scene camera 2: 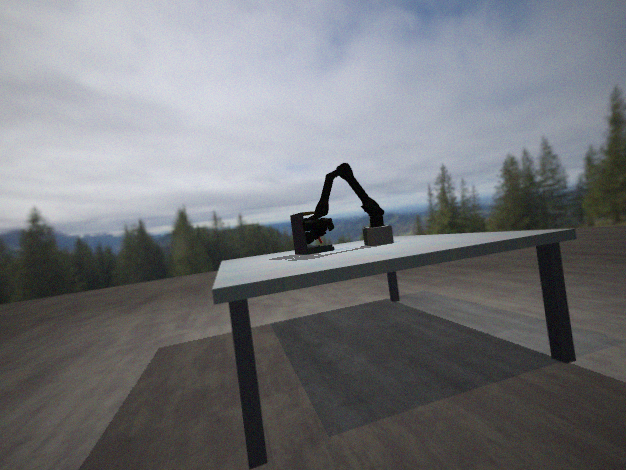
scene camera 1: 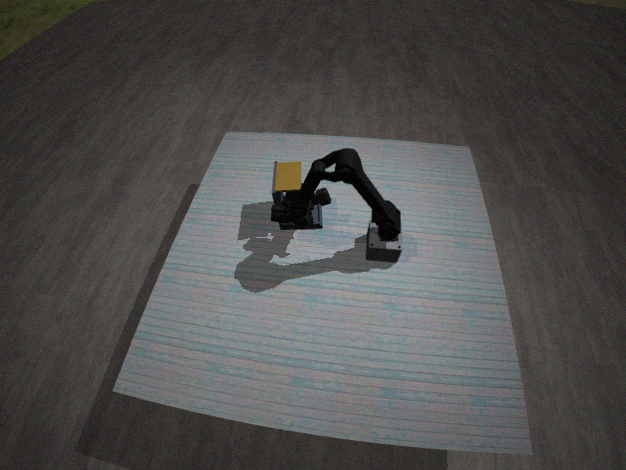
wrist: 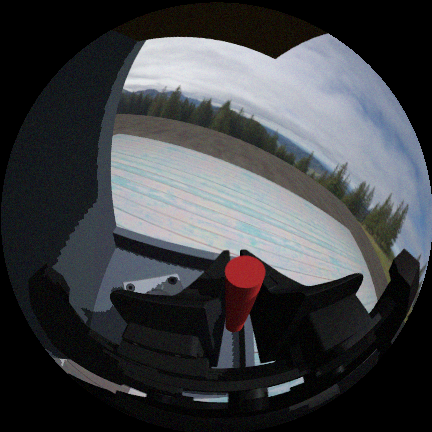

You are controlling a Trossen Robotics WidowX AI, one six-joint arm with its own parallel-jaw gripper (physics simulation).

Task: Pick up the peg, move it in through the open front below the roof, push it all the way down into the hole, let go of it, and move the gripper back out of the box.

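Pixels of known places: gripper, between the fingertips: [scene camera 2: 315, 237] [wrist: 234, 255]; arm's base, origin of its link: [scene camera 2: 377, 226] [scene camera 1: 388, 233].
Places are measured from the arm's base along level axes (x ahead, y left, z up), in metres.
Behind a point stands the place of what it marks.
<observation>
The red peg [wrist: 243, 295] @(x 0.300, y -0.167, z 0.016 m) [scene camera 2: 320, 240] @(x 0.279, y -0.163, z -0.037 m) is held between the fingers, with its round top facing the wrist camera. My gripper [wrist: 234, 255] @(x 0.288, y -0.210, z -0.016 m) [scene camera 1: 299, 216] [scene camera 2: 317, 236] @(x 0.288, y -0.210, z -0.016 m) is shut on it, below the roof and above the box floor. The box has a yellow roof [scene camera 1: 288, 176] @(x 0.353, y -0.160, z 0.126 m), a tall dark wall [scene camera 2: 299, 233] @(x 0.408, y -0.140, z 0.017 m) [wrist: 55, 150] and a dark floor [wrist: 120, 265] @(x 0.385, y -0.211, z -0.091 m). A pale plate [wrist: 150, 284] @(x 0.342, y -0.192, z -0.061 m) with two screws lies on that floor, left of the peg in the wrist view. The left finger covers part of the plate, and the hole is hidden. The peg's lower end is hard to make out.
The roof's dark underside [wrist: 220, 22] hangs over the top of the wrist view. A low rim [wrist: 165, 248] @(x 0.339, y -0.236, z -0.066 m) runs along the floor's edge. The arm's base block [scene camera 1: 384, 246] @(x 0.019, y 0.053, z -0.003 m) [scene camera 2: 378, 235] @(x 0.043, y 0.058, z -0.047 m) stands right of the box on the pale table [scene camera 1: 323, 344] @(x 0.231, y 0.364, z -0.098 m) [scene camera 2: 404, 252] @(x 0.268, y 0.518, z -0.098 m).
</observation>
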